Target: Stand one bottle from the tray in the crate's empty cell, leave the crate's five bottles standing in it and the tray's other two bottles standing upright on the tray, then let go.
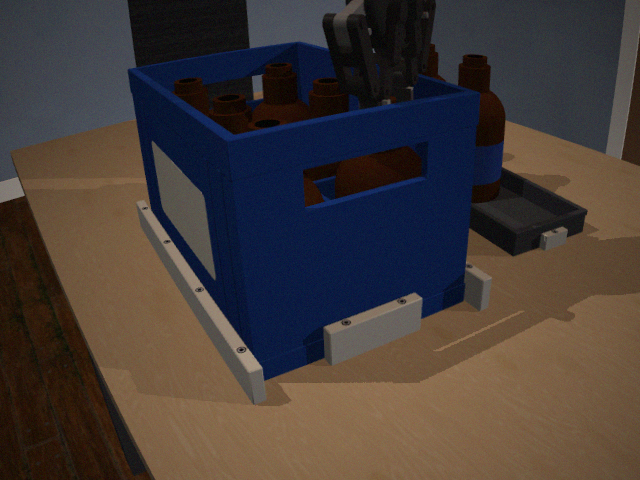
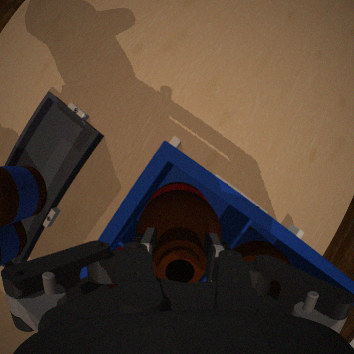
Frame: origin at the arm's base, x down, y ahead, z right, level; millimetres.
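Seen in the pictures: gripper, fingertip midpoint: (image 2: pixel 179 243).
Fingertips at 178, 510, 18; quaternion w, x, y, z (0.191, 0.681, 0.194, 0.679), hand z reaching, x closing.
Observation:
A point is followed by its place in that frame, as x, y, z.
My gripper (image 1: pixel 398 98) (image 2: pixel 179 243) @[178, 510, 18] is shut on the neck of a brown bottle with a red label (image 1: pixel 379 170) @[192, 528, 37] (image 2: pixel 177 215) @[186, 523, 6]. This bottle is down inside a corner cell of the blue crate (image 1: pixel 351 248) @[227, 561, 80] (image 2: pixel 167 152) @[135, 554, -23], its shoulder showing through the handle slot. It looks about upright; its base is hidden. Several other brown bottles (image 1: pixel 280 98) @[177, 349, 36] (image 2: pixel 260 250) @[208, 537, 89] stand in the crate. On the dark tray (image 1: pixel 493 229) @[296, 494, -117] (image 2: pixel 50 130) @[305, 485, -188], a blue-labelled bottle (image 1: pixel 488 118) @[209, 425, -163] (image 2: pixel 25 195) @[254, 413, -142] stands upright; another bottle (image 1: pixel 433 62) @[169, 322, -168] (image 2: pixel 12 242) @[268, 327, -138] stands behind it, partly hidden.
Pale blocks (image 1: pixel 374 330) @[293, 572, 68] and a long pale rail (image 1: pixel 199 297) @[280, 485, 170] are fixed on the wooden table (image 1: pixel 465 403) @[311, 653, 46] (image 2: pixel 240 65) @[311, 714, -30] along the crate's foot. Small pale stops (image 1: pixel 554 237) @[299, 534, -162] (image 2: pixel 77 111) @[295, 530, -162] sit against the tray. The crate's walls rise close around the held bottle.

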